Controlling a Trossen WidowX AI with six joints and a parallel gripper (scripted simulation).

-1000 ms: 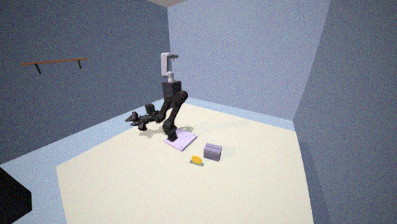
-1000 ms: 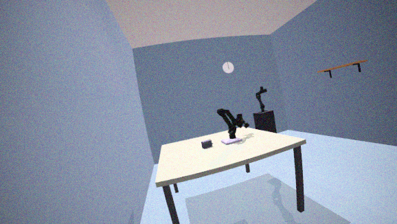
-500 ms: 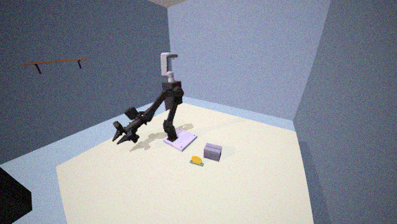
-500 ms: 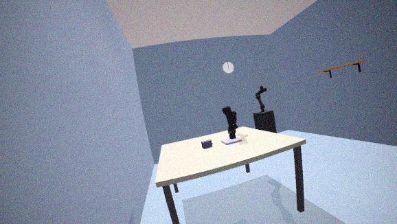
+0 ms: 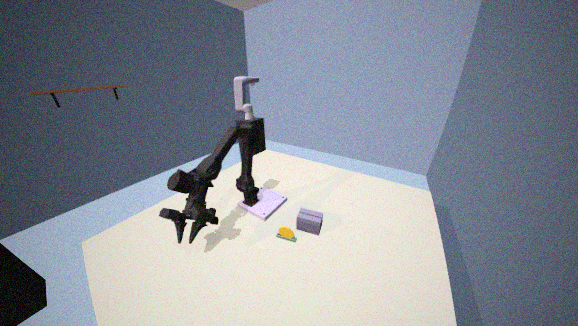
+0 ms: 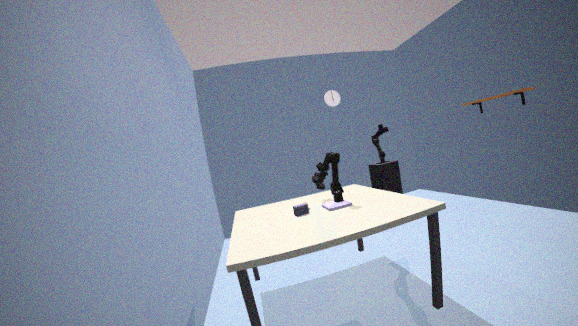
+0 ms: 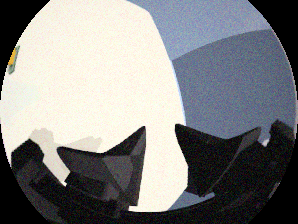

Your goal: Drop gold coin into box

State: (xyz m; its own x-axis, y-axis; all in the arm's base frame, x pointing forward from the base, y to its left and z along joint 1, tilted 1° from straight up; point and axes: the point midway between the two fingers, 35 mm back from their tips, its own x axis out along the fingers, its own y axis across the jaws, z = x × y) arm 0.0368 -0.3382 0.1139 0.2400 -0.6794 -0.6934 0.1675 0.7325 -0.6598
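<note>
My gripper tip is now 220 mm short of the coin, 280 mm to the right of it and 80 mm above it.
</note>
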